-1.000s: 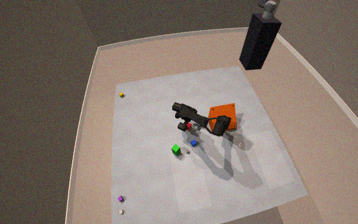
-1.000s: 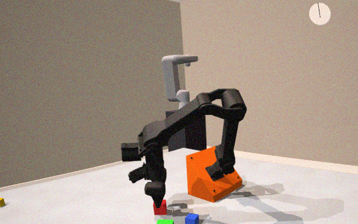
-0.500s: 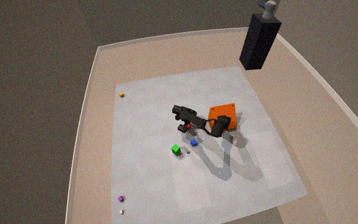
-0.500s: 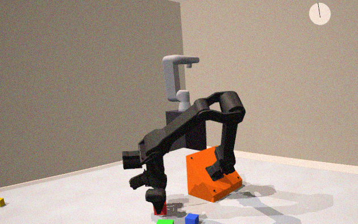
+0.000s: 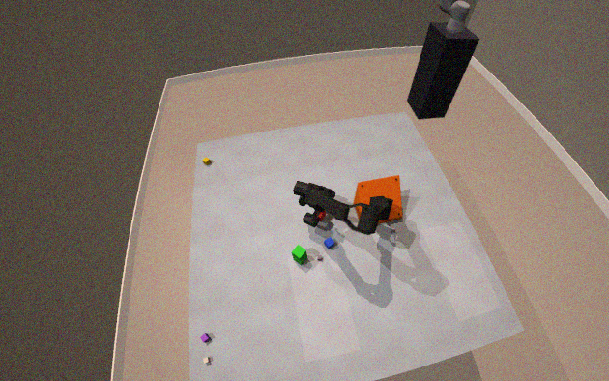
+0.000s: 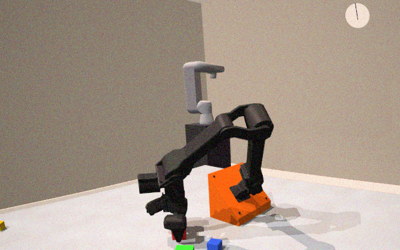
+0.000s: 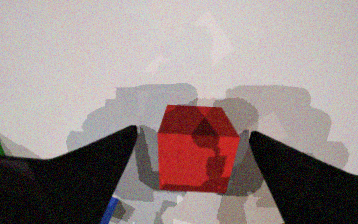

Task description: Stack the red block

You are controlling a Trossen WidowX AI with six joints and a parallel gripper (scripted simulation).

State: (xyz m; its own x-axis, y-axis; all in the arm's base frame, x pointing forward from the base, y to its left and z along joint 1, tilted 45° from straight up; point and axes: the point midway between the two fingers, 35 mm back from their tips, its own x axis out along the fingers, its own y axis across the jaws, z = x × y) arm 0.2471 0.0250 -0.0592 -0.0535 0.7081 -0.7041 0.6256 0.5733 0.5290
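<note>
Right now the blue block is 2 cm behind my gripper tip, 14 cm to the left of it and 1 cm above it. Also, from my gripper tip: purple block: 51 cm ahead, 46 cm to the left, 1 cm above; red block: 1 cm above; yellow block: 55 cm ahead, 42 cm to the right, 1 cm above.
</note>
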